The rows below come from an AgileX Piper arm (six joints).
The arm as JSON. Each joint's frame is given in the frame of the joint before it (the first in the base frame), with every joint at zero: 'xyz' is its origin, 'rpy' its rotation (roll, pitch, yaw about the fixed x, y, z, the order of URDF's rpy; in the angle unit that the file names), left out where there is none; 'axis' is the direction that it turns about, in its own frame. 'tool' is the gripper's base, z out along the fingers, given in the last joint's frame.
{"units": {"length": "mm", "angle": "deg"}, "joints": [
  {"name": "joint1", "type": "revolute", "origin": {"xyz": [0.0, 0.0, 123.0]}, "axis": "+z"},
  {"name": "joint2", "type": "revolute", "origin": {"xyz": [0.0, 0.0, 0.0], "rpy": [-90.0, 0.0, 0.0]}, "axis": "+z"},
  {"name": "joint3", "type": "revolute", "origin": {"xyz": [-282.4, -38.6, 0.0]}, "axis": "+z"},
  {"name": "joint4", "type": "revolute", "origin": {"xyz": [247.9, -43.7, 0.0], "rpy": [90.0, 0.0, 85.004]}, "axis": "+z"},
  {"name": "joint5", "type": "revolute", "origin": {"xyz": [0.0, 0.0, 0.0], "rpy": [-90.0, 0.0, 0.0]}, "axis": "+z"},
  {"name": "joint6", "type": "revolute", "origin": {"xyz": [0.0, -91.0, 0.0], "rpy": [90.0, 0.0, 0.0]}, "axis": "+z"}
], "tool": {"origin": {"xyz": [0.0, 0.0, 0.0]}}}
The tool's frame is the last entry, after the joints.
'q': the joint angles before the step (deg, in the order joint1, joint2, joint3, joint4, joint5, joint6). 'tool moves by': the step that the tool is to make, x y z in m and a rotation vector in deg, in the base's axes. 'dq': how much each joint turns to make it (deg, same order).
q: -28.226 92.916 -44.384 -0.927 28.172 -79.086
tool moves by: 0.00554 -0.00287 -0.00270 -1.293 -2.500 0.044
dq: 0.001 0.961 0.000 0.001 -3.776 0.000
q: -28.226 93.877 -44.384 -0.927 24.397 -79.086
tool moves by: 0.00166 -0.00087 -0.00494 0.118 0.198 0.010
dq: -0.001 1.089 0.000 0.002 -0.859 -0.002
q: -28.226 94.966 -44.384 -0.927 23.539 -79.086
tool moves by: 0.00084 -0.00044 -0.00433 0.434 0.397 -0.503
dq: 0.000 0.905 -0.002 0.000 -0.344 0.542
